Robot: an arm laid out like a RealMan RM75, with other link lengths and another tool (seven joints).
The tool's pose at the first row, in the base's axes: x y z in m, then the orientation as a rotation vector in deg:
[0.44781, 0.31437, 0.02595, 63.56, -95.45, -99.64]
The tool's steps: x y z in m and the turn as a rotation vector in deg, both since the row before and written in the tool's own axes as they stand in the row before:
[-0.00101, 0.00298, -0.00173, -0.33, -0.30, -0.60]
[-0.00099, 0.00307, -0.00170, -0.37, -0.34, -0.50]
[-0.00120, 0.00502, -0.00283, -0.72, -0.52, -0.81]
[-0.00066, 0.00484, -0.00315, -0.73, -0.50, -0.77]
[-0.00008, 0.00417, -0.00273, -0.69, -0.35, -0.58]
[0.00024, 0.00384, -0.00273, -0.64, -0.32, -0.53]
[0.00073, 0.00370, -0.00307, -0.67, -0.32, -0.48]
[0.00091, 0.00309, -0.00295, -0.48, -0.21, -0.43]
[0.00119, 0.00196, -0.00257, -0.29, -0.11, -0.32]
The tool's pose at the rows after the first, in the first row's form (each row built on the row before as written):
[0.44922, 0.31377, 0.02920, 63.81, -95.11, -100.47]
[0.45057, 0.31311, 0.03252, 63.91, -94.78, -101.30]
[0.45259, 0.31159, 0.03784, 64.04, -94.09, -102.70]
[0.45461, 0.30938, 0.04282, 64.14, -93.38, -104.06]
[0.45609, 0.30699, 0.04694, 64.17, -92.67, -105.15]
[0.45746, 0.30435, 0.05061, 64.19, -92.00, -106.14]
[0.45885, 0.30111, 0.05396, 64.14, -91.31, -107.12]
[0.46016, 0.29790, 0.05662, 64.20, -90.77, -107.86]
[0.46120, 0.29496, 0.05808, 64.31, -90.42, -108.33]

